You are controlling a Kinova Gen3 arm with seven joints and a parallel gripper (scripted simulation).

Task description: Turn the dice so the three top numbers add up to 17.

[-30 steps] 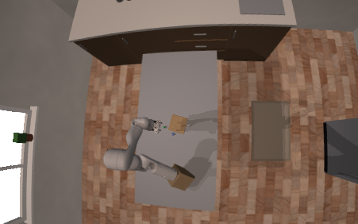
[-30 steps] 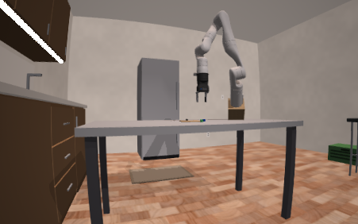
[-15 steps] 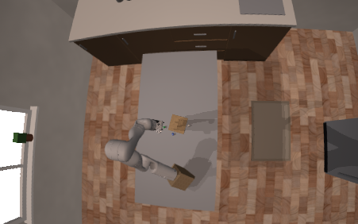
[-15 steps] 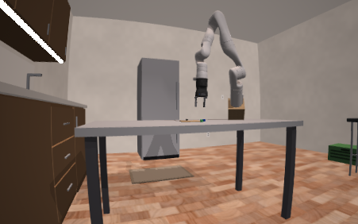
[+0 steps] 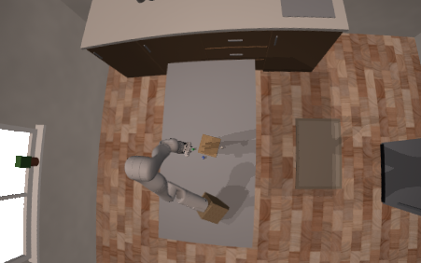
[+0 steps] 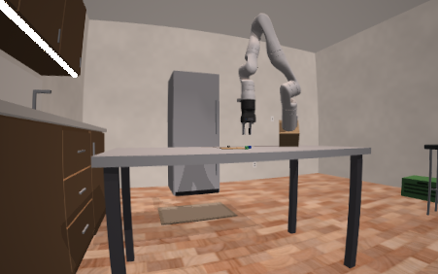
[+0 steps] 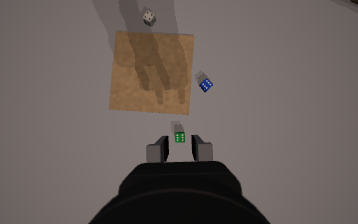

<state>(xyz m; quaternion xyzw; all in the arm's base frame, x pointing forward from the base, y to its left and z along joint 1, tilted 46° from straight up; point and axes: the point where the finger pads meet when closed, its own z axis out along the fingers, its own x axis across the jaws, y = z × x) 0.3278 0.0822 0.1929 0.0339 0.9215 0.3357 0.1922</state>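
The green die lies 9 cm below my hand. From my hand the other things lie so: white die 6 cm ahead, 20 cm to the right, 9 cm below; tan mat 5 cm ahead, 11 cm to the right, 9 cm below; blue die 4 cm behind, 9 cm to the right, 9 cm below.
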